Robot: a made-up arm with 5 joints.
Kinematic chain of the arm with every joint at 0, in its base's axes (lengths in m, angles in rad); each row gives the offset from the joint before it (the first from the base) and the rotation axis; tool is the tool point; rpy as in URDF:
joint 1: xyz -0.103 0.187 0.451 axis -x
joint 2: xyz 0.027 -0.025 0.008 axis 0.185 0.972 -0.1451
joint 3: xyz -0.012 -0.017 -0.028 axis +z
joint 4: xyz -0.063 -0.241 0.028 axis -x
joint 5: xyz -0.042 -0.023 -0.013 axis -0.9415 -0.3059 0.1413
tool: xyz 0.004 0.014 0.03 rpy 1.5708 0 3.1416
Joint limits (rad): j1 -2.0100..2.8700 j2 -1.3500..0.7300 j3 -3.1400..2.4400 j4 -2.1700..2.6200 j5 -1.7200..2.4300
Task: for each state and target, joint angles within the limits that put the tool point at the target. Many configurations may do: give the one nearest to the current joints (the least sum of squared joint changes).
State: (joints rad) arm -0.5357 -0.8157 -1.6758 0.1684 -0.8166
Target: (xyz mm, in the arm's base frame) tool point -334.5 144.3 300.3
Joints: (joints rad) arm -0.2484 -0.6088 -1.2270 0.1947 -0.8226
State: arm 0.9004 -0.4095 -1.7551 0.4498 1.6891
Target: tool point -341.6 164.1 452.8
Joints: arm 1.0728 -0.0314 -1.2374 -0.1070 1.3994
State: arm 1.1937 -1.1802 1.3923 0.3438 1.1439
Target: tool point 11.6 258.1 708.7
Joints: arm 0.8895 -1.1941 1.3212 0.2655 1.0717
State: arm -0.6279 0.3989 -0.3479 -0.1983 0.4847
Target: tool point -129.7 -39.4 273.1
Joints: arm -0.6578 0.4172 0.3769 -0.6271 1.2810
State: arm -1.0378 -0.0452 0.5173 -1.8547 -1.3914
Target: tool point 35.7 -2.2 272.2
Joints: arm -0.7498 -0.2525 0.8313 -1.8980 -1.4063
